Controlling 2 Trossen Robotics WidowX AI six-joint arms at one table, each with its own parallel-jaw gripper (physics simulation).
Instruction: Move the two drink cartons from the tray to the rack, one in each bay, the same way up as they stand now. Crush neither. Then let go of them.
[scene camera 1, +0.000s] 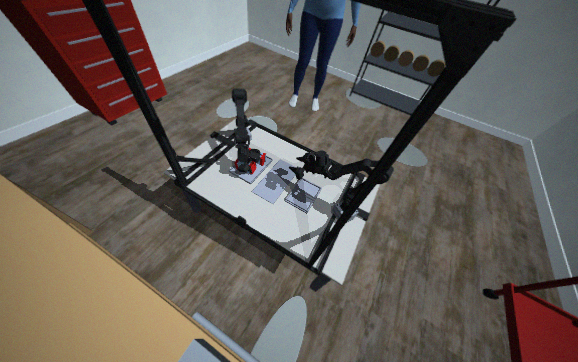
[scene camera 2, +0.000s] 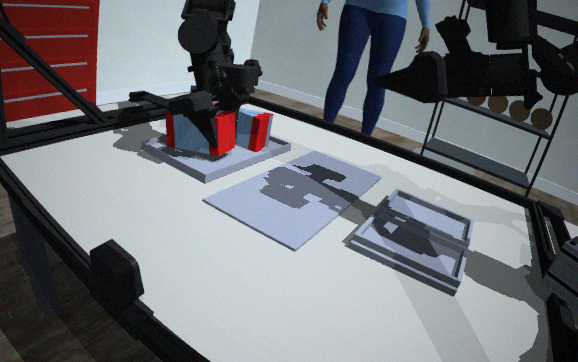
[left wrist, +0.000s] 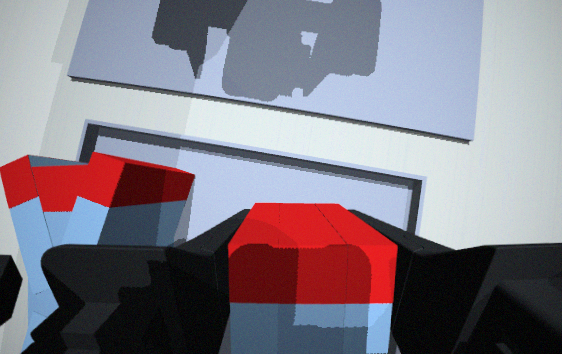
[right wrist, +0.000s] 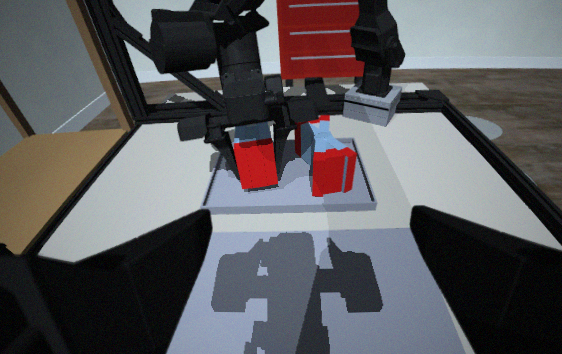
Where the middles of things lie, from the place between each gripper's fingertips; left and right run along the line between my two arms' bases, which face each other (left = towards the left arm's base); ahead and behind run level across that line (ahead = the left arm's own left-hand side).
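Scene:
Grey tray (scene camera 2: 204, 167): 27 cm to the left of my right hand, 8 cm behind it, 20 cm below it. With respect to the flat grey mat (scene camera 2: 291, 203), my right hand is 7 cm to the right of it, 3 cm past it and 20 cm above it.
Flat grey mat: 140 mm to the right of my left hand, 70 mm ahead of it, 40 mm below it. Grey tray: 60 mm to the left of my left hand, 30 mm ahead of it, 30 mm below it.

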